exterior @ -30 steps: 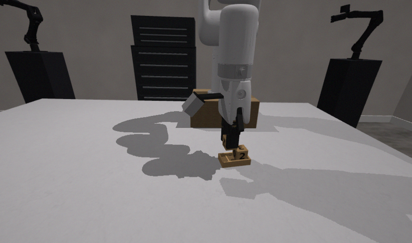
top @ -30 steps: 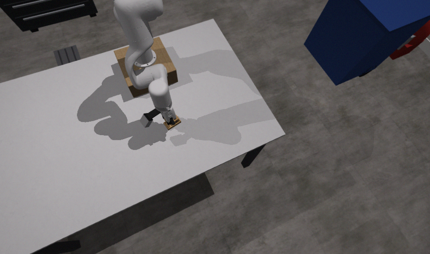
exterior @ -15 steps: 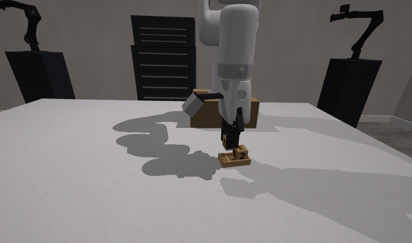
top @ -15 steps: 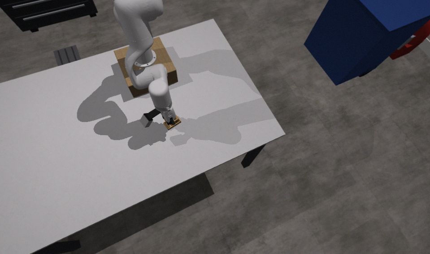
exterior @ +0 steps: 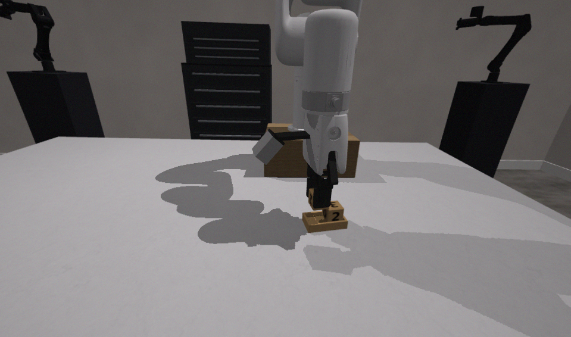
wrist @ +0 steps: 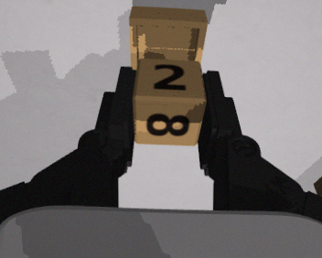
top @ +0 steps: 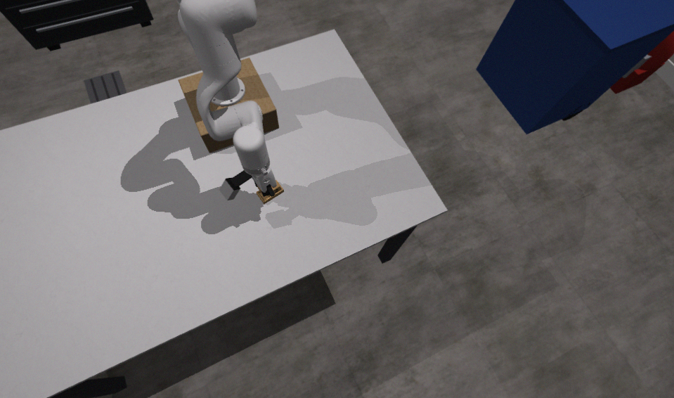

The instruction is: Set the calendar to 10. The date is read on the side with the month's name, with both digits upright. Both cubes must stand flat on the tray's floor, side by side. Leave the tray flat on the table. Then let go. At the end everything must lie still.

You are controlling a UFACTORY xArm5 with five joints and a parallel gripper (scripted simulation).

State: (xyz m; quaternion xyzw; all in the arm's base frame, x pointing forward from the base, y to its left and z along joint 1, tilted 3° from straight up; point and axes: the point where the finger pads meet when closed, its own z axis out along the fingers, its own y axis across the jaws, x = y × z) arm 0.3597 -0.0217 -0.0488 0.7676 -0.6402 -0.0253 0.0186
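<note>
The wooden calendar tray lies 6 cm below my hand and 2 cm to the left of it.
</note>
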